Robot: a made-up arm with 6 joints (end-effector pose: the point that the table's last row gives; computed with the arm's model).
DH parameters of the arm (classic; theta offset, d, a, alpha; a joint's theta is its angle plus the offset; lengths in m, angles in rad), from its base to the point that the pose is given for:
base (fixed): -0.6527 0 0.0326 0
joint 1: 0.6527 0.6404 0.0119 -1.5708
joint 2: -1.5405 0 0.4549 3.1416
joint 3: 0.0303 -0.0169 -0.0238 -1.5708
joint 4: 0 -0.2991 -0.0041 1.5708
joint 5: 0 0.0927 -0.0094 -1.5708
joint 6: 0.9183 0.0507 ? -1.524
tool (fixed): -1.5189 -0.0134 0 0
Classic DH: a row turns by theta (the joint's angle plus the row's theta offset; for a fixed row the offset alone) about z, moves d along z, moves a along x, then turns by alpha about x.
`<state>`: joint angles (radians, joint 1 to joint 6).
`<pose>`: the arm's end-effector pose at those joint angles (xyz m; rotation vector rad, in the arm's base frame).
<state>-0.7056 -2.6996 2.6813 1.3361 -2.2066 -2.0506</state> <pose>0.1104 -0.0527 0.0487 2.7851 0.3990 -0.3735</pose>
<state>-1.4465 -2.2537 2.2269 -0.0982 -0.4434 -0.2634</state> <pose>-0.0976 0.3754 0.1085 -1.3459 0.0694 -1.7093</pose>
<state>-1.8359 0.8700 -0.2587 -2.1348 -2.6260 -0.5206</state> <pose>-0.0225 -0.4454 0.5592 1.6259 0.2515 -2.4579</pose>
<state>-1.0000 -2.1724 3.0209 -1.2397 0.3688 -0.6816</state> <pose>-0.1798 0.2796 0.1215 1.4450 0.1370 1.8607</pose>
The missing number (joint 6, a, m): 0.026
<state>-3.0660 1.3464 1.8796 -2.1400 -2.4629 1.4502</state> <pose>-0.7613 -0.0961 0.8070 -0.7958 -2.8895 -0.0777</pose>
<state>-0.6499 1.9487 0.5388 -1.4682 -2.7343 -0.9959</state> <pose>0.3121 -0.2319 0.0921 0.0871 1.5235 -0.7038</pose>
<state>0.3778 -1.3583 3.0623 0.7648 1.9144 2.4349</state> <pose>-0.4347 -0.2792 0.4111 -0.7479 1.6145 -1.4597</pose>
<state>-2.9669 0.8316 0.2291 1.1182 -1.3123 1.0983</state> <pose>-0.5756 -0.1534 0.8216 -0.7908 0.0426 -1.4728</pose>
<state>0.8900 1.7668 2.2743 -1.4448 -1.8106 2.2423</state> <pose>0.5294 0.5292 0.5885 -2.5827 0.7079 -0.5145</pose>
